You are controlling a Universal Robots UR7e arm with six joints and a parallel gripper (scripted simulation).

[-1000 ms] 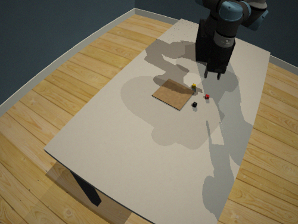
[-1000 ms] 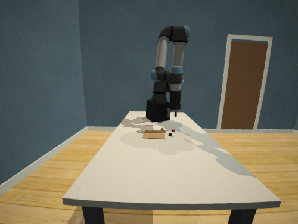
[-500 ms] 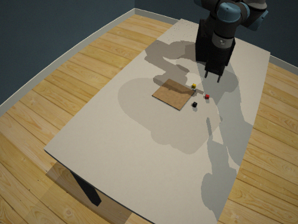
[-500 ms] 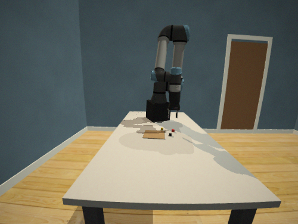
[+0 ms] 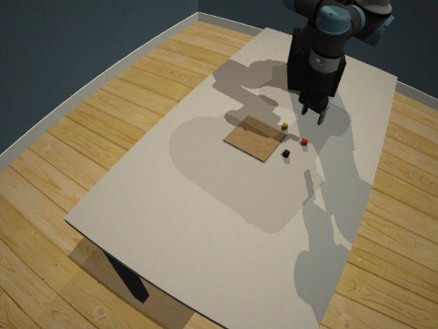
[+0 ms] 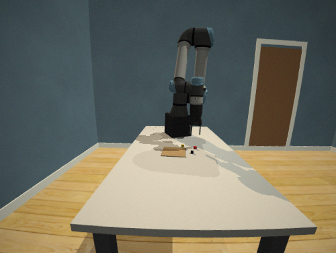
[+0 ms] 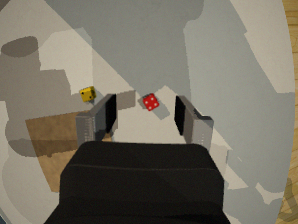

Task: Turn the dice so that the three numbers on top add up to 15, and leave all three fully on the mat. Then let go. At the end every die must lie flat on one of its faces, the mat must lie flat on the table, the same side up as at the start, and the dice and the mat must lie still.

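My gripper is now 2 cm short of the red die and 10 cm above it. The rest, counted from my hand: black die 9 cm ahead, 3 cm to the right, 10 cm below; then yellow die 1 cm behind, 8 cm to the right, 10 cm below; then brown mat 8 cm ahead, 13 cm to the right, 11 cm below.
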